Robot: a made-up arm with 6 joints.
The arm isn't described. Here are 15 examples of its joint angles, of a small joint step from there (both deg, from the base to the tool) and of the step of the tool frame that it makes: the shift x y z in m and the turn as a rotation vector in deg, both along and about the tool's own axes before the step.
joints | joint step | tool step
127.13 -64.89 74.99 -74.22 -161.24 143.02 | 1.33 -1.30 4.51 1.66 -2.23 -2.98 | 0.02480 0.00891 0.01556 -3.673 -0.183 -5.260
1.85 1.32 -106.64 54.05 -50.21 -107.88 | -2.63 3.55 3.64 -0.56 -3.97 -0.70 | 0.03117 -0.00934 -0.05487 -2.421 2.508 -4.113
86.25 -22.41 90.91 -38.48 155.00 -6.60 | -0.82 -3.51 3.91 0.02 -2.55 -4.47 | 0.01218 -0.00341 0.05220 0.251 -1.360 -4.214
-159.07 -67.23 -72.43 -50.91 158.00 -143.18 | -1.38 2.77 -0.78 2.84 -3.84 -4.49 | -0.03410 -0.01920 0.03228 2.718 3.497 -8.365
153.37 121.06 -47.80 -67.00 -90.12 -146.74 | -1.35 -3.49 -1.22 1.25 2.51 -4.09 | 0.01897 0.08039 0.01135 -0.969 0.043 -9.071
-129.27 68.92 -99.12 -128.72 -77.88 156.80 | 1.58 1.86 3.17 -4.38 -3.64 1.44 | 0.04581 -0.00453 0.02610 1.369 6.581 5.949
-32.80 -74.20 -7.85 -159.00 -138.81 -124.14 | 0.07 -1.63 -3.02 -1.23 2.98 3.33 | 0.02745 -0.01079 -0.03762 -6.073 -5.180 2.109
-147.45 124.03 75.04 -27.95 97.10 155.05 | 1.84 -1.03 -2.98 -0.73 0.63 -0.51 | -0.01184 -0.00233 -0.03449 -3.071 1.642 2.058
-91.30 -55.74 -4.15 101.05 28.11 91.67 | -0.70 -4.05 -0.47 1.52 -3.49 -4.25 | 0.09007 -0.04192 0.01528 -0.958 5.065 -4.727
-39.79 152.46 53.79 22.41 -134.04 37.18 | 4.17 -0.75 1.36 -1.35 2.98 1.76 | 0.01434 0.02571 -0.00244 -1.907 5.224 4.120
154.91 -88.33 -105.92 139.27 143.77 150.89 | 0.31 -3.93 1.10 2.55 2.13 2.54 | 0.02737 0.01006 -0.04287 1.463 -4.089 -0.567
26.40 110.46 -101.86 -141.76 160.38 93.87 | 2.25 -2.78 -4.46 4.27 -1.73 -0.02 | -0.03214 0.02363 -0.03703 5.277 6.356 -3.331
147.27 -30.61 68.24 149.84 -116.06 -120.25 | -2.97 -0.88 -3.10 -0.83 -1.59 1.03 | 0.00439 -0.02308 -0.02548 -0.908 -2.114 5.388
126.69 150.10 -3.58 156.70 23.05 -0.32 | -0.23 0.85 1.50 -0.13 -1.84 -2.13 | -0.03242 -0.00599 -0.01126 0.500 -3.910 -2.115
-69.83 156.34 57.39 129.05 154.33 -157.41 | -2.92 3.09 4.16 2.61 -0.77 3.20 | 0.00676 0.05127 -0.05091 8.909 -0.955 2.468
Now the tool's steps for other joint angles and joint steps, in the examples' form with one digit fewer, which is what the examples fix.
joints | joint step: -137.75 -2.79 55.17 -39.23 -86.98 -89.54 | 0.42 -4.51 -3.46 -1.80 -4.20 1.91
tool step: 0.0366 -0.1021 0.0669 10.41 -2.74 -2.33
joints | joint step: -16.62 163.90 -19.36 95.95 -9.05 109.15 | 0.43 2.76 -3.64 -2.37 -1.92 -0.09
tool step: -0.0247 0.0193 -0.0176 -0.60 2.14 -2.49
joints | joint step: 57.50 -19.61 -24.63 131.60 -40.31 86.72 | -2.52 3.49 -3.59 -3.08 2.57 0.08
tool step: -0.0453 0.0221 -0.0152 4.51 2.37 -3.76
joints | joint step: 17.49 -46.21 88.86 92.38 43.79 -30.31 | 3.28 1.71 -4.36 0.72 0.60 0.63
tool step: -0.0346 0.0139 -0.0045 -4.94 1.01 0.79
